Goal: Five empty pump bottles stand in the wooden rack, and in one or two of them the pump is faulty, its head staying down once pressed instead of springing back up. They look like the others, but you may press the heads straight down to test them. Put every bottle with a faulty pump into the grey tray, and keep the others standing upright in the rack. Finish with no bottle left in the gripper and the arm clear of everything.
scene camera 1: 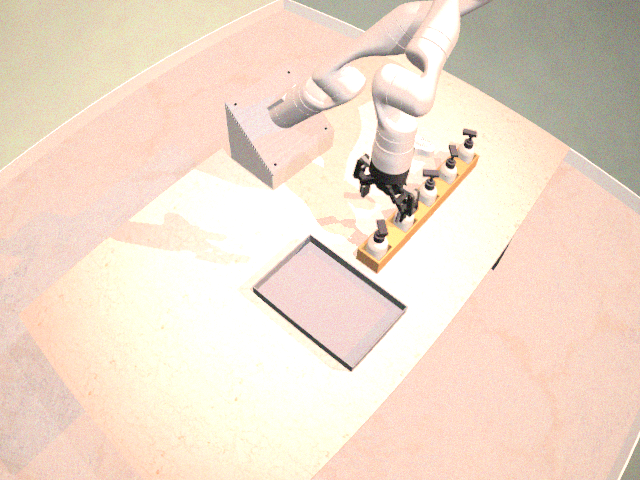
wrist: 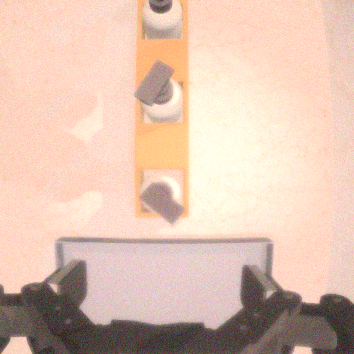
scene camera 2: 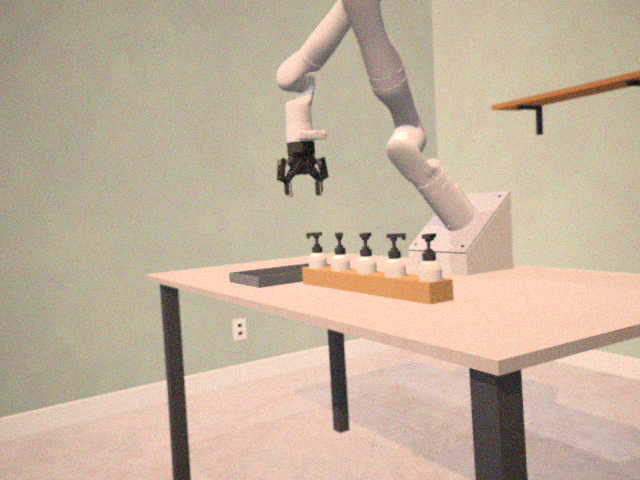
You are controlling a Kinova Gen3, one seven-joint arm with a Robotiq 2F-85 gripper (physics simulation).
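Frame: origin at the arm's base, x back, y right, z up, level; millimetres.
Where they show: gripper, fingertip midpoint: (scene camera 1: 381, 207) (wrist: 163, 280) (scene camera 2: 304, 196); arm's base at its link origin: (scene camera 1: 284, 112) (scene camera 2: 460, 219).
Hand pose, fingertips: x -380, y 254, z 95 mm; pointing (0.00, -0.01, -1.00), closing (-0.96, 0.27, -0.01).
Things, the pixels of their top centre, and the offset from my fingertips. Level surfaces: height alone.
- wooden rack at its top centre: (wrist: 161, 20) (scene camera 2: 366, 272) (scene camera 1: 426, 196) dy -250, dx -51, dz -196 mm
- second bottle at its top centre: (wrist: 156, 75) (scene camera 1: 409, 196) (scene camera 2: 338, 232) dy -143, dx -25, dz -101 mm
- middle bottle at its top centre: (scene camera 2: 364, 233) (scene camera 1: 433, 172) dy -250, dx -51, dz -101 mm
- fourth bottle at its top centre: (scene camera 2: 393, 233) (scene camera 1: 454, 151) dy -356, dx -78, dz -101 mm
- far-end bottle at its top centre: (scene camera 2: 428, 234) (scene camera 1: 472, 132) dy -464, dx -103, dz -101 mm
- grey tray at its top centre: (wrist: 162, 313) (scene camera 1: 330, 297) (scene camera 2: 288, 268) dy +129, dx +43, dz -211 mm
- table at its surface level: dz -241 mm
Several white bottles with dark pump heads stand upright in the wooden rack (scene camera 1: 368, 259) (scene camera 2: 361, 289) (wrist: 162, 147). The bottle nearest the tray (scene camera 1: 378, 246) (scene camera 2: 317, 259) (wrist: 162, 200) is at one end. The second bottle (scene camera 1: 404, 223) (scene camera 2: 340, 262) (wrist: 162, 107) is partly hidden by a finger in scene camera 1. The middle bottle (scene camera 1: 428, 194) (scene camera 2: 366, 264), fourth bottle (scene camera 1: 448, 173) (scene camera 2: 395, 267) and far-end bottle (scene camera 1: 467, 150) (scene camera 2: 430, 270) follow. All heads look raised. The grey tray (scene camera 1: 330, 299) (scene camera 2: 268, 277) (wrist: 160, 255) is empty. My gripper (scene camera 1: 384, 205) (scene camera 2: 303, 194) (wrist: 163, 280) is open, empty and well above the bottle heads.
The arm's slanted base block (scene camera 1: 294, 149) (scene camera 2: 488, 232) stands on the table (scene camera 1: 206, 330) (scene camera 2: 516, 320). The tray lies close to the rack's near end. A wooden wall shelf (scene camera 2: 568, 94) is at the right in scene camera 2.
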